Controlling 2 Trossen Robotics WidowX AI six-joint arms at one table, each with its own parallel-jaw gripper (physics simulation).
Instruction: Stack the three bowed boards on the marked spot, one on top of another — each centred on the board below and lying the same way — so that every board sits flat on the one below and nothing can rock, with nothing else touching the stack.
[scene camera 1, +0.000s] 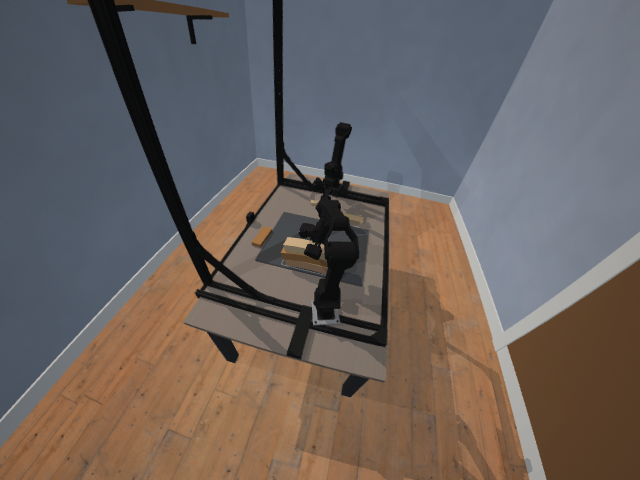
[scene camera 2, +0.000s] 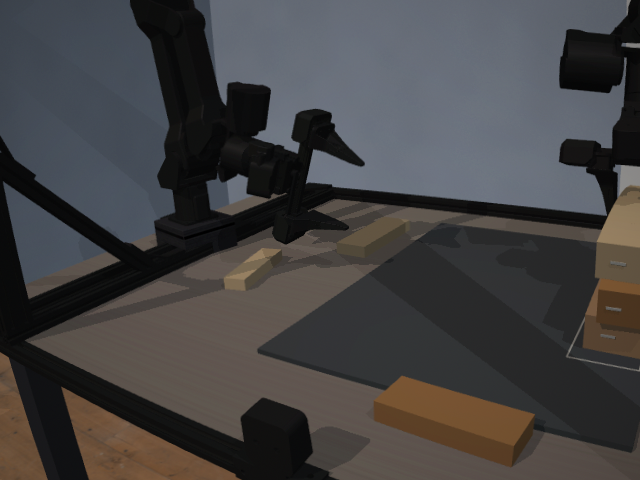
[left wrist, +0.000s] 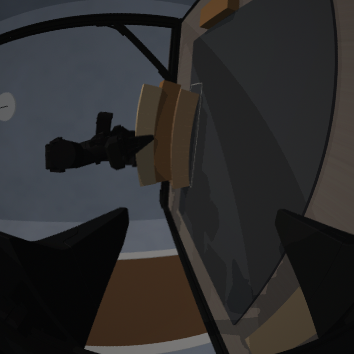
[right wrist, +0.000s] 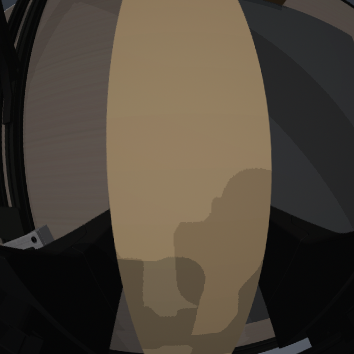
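Pixels of known places: left gripper, between the fingertips: (scene camera 2: 355, 197) (left wrist: 205, 217); right gripper, between the fingertips: (left wrist: 151, 134) (right wrist: 185, 203); left arm's base, origin of its link: (scene camera 1: 334, 185) (scene camera 2: 193, 218); right arm's base, origin of its link: (scene camera 1: 325, 311).
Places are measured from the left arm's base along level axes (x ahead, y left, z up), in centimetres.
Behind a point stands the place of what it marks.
Three bowed boards are stacked on the marked spot (left wrist: 197, 105) {z -4.6, x 64.3, y 8.9 cm} on the dark mat (scene camera 1: 272, 245) {z -4.6, x 63.6, y -5.2 cm} (left wrist: 263, 105) {z -4.6, x 42.8, y 2.5 cm}. In the left wrist view they are a tan board (left wrist: 182, 137) {z -1.6, x 62.5, y 16.4 cm} at the bottom, an orange board (left wrist: 165, 130) (scene camera 1: 304, 262) in the middle and a pale board (left wrist: 147, 105) {z 6.6, x 64.6, y 9.8 cm} (scene camera 1: 294, 245) {z 8.5, x 69.0, y 10.5 cm} (right wrist: 186, 133) {z 8.9, x 66.4, y 14.0 cm} on top. My right gripper (scene camera 1: 313, 250) {z 5.1, x 65.7, y 17.1 cm} (left wrist: 151, 134) {z 5.1, x 65.7, y 17.1 cm} is shut on the pale top board, which lies close against the orange one. My left gripper (scene camera 2: 352, 195) {z 6.5, x 31.3, y 7.0 cm} (left wrist: 205, 217) {z 6.5, x 31.3, y 7.0 cm} is open and empty, held above the table near its own base and far from the stack.
An orange block (scene camera 1: 262, 236) {z -3.0, x 62.1, y -12.1 cm} (scene camera 2: 451, 419) {z -3.0, x 62.3, y -14.3 cm} (left wrist: 218, 10) {z -3.0, x 57.8, y -11.6 cm} lies off the mat's edge. Two pale blocks (scene camera 2: 252, 269) {z -3.5, x 20.0, y -2.8 cm} (scene camera 2: 371, 237) {z -3.4, x 24.2, y 17.5 cm} lie near the left arm's base. A black frame (scene camera 1: 385, 267) {z -3.3, x 49.6, y 48.4 cm} runs around the table.
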